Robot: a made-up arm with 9 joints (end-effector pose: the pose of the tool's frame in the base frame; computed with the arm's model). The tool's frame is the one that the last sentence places. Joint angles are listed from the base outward.
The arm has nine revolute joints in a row. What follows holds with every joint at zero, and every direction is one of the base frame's.
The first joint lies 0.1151 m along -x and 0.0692 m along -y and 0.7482 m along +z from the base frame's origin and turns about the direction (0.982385, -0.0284, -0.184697).
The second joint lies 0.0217 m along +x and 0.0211 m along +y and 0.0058 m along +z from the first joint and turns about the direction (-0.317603, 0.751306, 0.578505).
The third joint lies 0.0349 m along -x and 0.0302 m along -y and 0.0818 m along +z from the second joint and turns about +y.
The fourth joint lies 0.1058 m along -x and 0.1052 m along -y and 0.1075 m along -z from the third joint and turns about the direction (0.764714, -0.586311, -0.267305).
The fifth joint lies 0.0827 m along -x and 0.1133 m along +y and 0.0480 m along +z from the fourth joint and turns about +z.
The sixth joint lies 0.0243 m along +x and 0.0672 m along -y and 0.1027 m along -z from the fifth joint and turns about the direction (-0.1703, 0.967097, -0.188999).
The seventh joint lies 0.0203 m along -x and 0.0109 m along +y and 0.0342 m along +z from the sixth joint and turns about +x.
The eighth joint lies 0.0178 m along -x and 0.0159 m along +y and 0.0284 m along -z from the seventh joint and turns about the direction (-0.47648, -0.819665, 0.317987).
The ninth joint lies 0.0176 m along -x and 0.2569 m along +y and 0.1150 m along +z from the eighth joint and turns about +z.
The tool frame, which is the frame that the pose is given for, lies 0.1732 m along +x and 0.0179 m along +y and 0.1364 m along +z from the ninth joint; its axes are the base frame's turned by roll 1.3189, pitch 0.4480 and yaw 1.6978 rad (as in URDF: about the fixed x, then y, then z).
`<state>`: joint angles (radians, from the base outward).
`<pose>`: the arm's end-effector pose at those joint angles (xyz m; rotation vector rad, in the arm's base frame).
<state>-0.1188 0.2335 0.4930 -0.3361 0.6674 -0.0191 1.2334 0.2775 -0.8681</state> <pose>-0.0349 -0.1086 0.9414 2.0348 1.8570 0.3538</pose>
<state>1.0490 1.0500 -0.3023 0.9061 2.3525 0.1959 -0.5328 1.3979 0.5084</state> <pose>-0.1909 0.0997 0.4029 -1.7638 -1.5794 0.1905</pose>
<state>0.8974 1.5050 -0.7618 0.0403 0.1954 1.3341 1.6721 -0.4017 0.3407</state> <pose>0.2457 0.0611 0.5736 -2.0286 -0.9445 -1.0682</pose>
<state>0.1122 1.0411 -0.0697 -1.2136 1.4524 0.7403 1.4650 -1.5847 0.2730</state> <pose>-0.5769 -0.5032 0.7558 -1.0672 -1.0904 2.3166</pose>
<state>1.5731 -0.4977 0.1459 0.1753 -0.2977 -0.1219 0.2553 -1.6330 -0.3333</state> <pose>-0.0150 0.0237 0.5956 -1.6094 0.5424 -1.0258</pose>
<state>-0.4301 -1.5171 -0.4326 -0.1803 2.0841 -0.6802 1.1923 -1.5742 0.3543</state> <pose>-0.1568 0.3479 0.4959 -0.2282 -2.5874 -0.7767</pose>
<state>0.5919 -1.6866 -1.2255 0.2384 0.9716 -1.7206 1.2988 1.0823 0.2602</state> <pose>0.0730 -0.3832 0.3108 -3.0325 -0.2057 0.2899</pose>
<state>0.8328 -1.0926 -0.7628 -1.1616 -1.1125 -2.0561 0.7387 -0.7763 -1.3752</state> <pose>-0.1230 0.3396 0.7097 0.8846 -0.8371 -0.1838</pose>
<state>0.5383 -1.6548 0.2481 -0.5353 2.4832 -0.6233 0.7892 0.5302 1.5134</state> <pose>-0.3315 -0.1825 0.5378 2.3287 0.9067 -1.3772</pose>
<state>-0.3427 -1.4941 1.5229 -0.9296 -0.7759 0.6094 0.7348 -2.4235 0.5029</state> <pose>-0.5337 -0.0136 0.2374 -2.5127 1.0263 0.2237</pose>
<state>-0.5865 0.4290 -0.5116 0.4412 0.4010 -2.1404 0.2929 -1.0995 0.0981</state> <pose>-0.4467 -0.3482 0.9242 0.9704 -0.5158 -2.8405</pose>
